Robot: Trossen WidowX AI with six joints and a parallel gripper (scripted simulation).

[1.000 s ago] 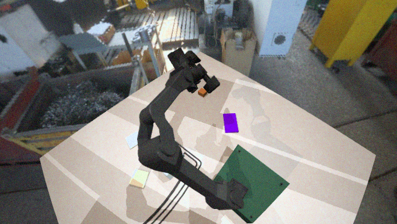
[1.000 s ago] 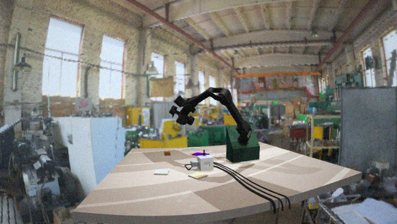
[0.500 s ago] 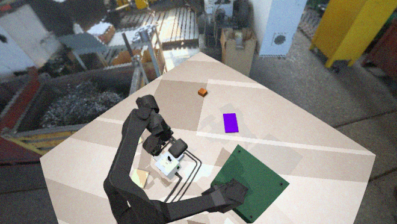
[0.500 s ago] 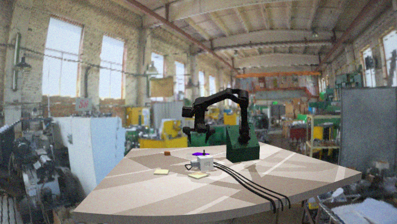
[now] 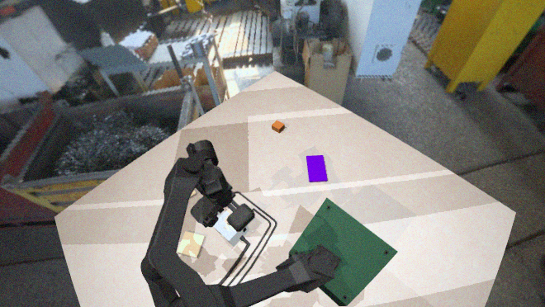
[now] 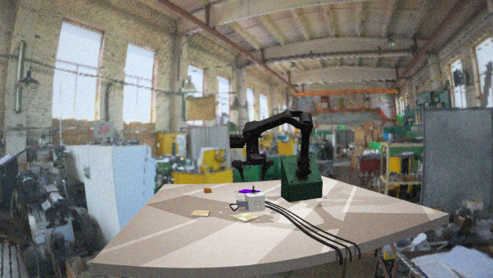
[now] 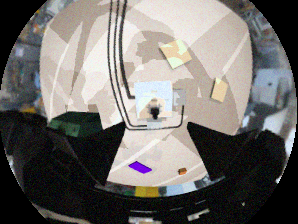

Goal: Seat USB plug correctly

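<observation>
Now: the dark USB plug 40 mm below my gripper tip. Also, from my gripper tip: orange block 180 mm ahead, 430 mm to the right, 120 mm below; then flat purple card 80 mm behind, 360 mm to the right, 130 mm below.
</observation>
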